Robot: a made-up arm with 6 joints. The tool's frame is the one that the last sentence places.
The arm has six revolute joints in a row. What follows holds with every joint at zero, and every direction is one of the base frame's.
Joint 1 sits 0.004 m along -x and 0.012 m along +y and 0.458 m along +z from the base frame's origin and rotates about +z.
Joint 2 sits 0.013 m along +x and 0.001 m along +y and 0.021 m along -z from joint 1 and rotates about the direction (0.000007, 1, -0.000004).
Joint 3 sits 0.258 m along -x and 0.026 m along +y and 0.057 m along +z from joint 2 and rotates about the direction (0.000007, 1, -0.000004).
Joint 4 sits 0.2 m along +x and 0.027 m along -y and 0.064 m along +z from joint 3 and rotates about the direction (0.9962, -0.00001, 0.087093).
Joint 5 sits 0.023 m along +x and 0.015 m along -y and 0.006 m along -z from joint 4 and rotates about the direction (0.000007, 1, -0.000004).
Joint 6 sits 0.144 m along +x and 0.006 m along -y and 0.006 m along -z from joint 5 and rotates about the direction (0.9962, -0.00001, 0.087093).
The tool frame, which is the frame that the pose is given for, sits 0.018 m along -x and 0.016 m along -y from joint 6; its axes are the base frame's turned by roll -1.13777, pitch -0.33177 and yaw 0.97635 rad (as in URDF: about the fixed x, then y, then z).
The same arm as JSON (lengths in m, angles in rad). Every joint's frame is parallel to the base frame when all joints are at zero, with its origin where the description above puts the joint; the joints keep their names.
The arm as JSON. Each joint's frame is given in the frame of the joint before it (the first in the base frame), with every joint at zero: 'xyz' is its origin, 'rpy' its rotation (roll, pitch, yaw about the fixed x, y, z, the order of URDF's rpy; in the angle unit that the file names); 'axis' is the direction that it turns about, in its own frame. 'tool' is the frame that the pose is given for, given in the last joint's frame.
{"units": {"length": "m", "angle": "rad"}, "joints": [{"name": "joint 1", "type": "revolute", "origin": {"xyz": [-0.004, 0.012, 0.458], "rpy": [0.0, 0.0, 0.0]}, "axis": [0.0, 0.0, 1.0]}, {"name": "joint 2", "type": "revolute", "origin": {"xyz": [0.013, 0.001, -0.021], "rpy": [0.0, 0.0, 0.0]}, "axis": [0.0, 1.0, 0.0]}, {"name": "joint 3", "type": "revolute", "origin": {"xyz": [-0.258, 0.026, 0.057], "rpy": [0.0, 0.0, 0.0]}, "axis": [0.0, 1.0, 0.0]}, {"name": "joint 4", "type": "revolute", "origin": {"xyz": [0.2, -0.027, 0.064], "rpy": [0.0, 0.0, 0.0]}, "axis": [0.9962, 0.0, 0.0871]}, {"name": "joint 5", "type": "revolute", "origin": {"xyz": [0.023, -0.015, -0.006], "rpy": [0.0, 0.0, 0.0]}, "axis": [0.0, 1.0, 0.0]}, {"name": "joint 6", "type": "revolute", "origin": {"xyz": [0.144, -0.006, -0.006], "rpy": [0.0, 0.0, 0.0]}, "axis": [0.9962, 0.0, 0.0871]}], "tool": {"origin": {"xyz": [-0.018, -0.016, 0.0], "rpy": [-1.1378, -0.3318, 0.9764]}}}
